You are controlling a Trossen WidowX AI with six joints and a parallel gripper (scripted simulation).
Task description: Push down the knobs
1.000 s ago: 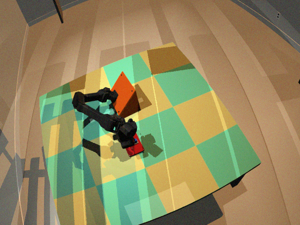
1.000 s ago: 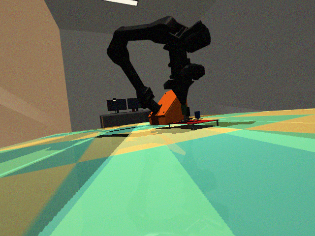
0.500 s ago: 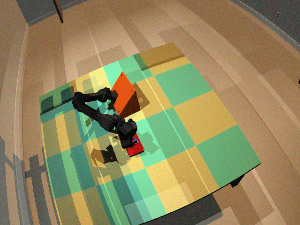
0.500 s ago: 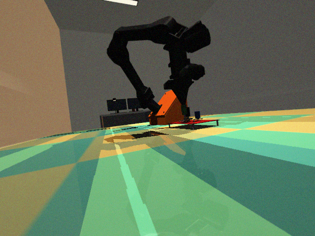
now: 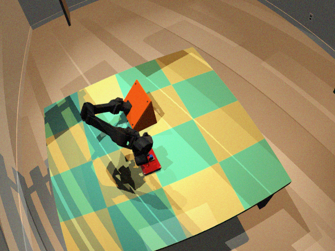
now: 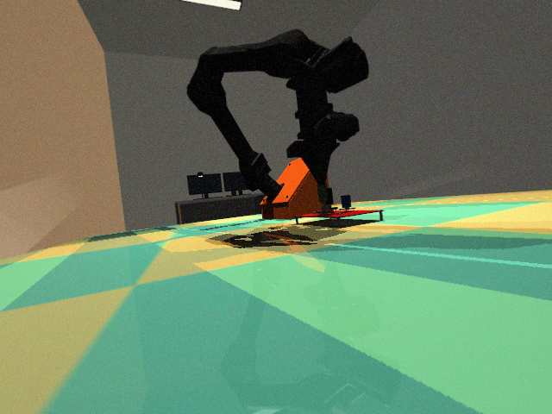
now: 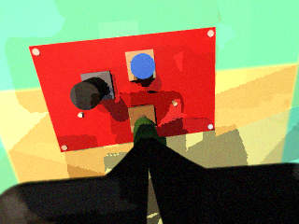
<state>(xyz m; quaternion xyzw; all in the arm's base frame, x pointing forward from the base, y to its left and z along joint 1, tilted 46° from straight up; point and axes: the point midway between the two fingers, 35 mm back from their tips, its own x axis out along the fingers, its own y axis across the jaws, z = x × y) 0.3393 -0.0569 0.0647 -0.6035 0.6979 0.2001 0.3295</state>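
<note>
The green knob lies 10 mm below my gripper tip. Also, from my gripper tip: black knob 40 mm to the left, 30 mm below, 30 mm behind.
</note>
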